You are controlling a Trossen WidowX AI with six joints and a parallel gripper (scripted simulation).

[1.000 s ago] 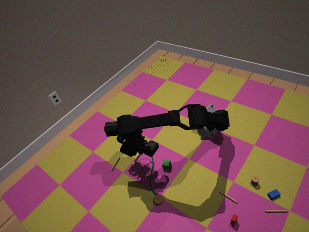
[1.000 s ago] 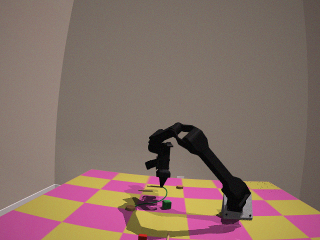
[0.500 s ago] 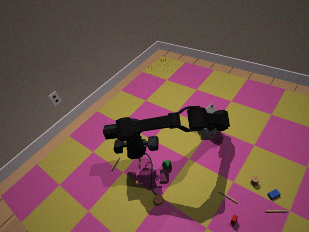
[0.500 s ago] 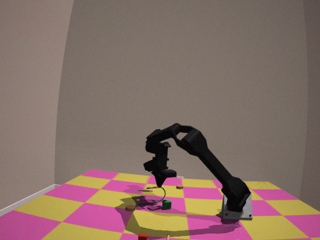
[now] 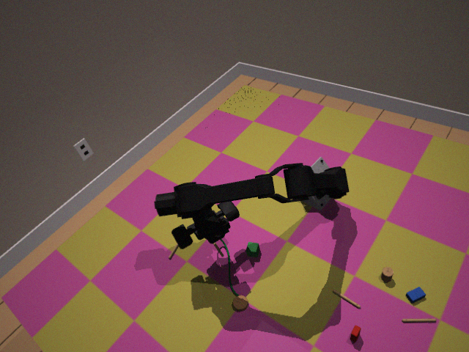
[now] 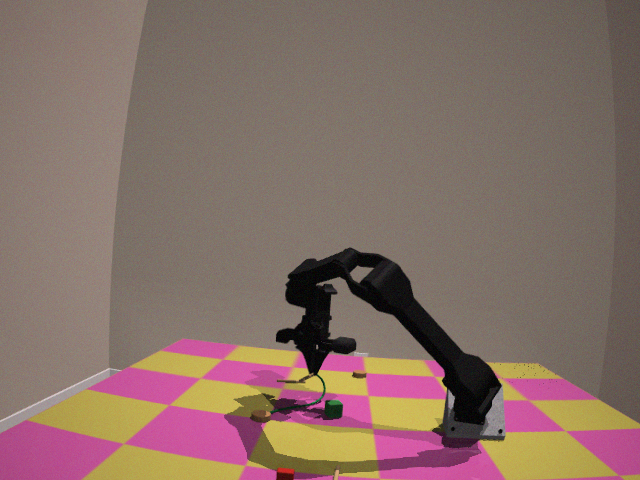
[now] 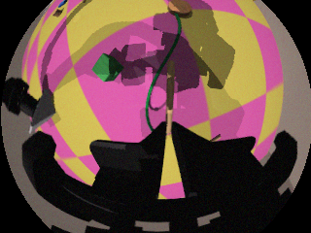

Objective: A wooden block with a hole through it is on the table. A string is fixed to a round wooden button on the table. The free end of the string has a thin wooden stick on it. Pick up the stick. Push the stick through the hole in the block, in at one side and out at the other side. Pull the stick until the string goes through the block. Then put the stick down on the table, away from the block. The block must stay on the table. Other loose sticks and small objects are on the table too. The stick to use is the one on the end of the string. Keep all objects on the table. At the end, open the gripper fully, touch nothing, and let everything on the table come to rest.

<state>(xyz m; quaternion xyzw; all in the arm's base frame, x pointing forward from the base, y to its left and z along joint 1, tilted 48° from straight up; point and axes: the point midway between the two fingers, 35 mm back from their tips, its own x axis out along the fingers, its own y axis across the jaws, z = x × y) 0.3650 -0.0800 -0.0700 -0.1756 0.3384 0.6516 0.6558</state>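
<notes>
Right now the thin wooden stick is 10 mm to the left of my gripper tip. Round my gripper tip: round wooden button: 180 mm to the left, 60 mm ahead, 50 mm below; then red block: 440 mm to the left, 70 mm behind, 40 mm below; then green block: 90 mm to the left, 70 mm behind, 40 mm below.
</notes>
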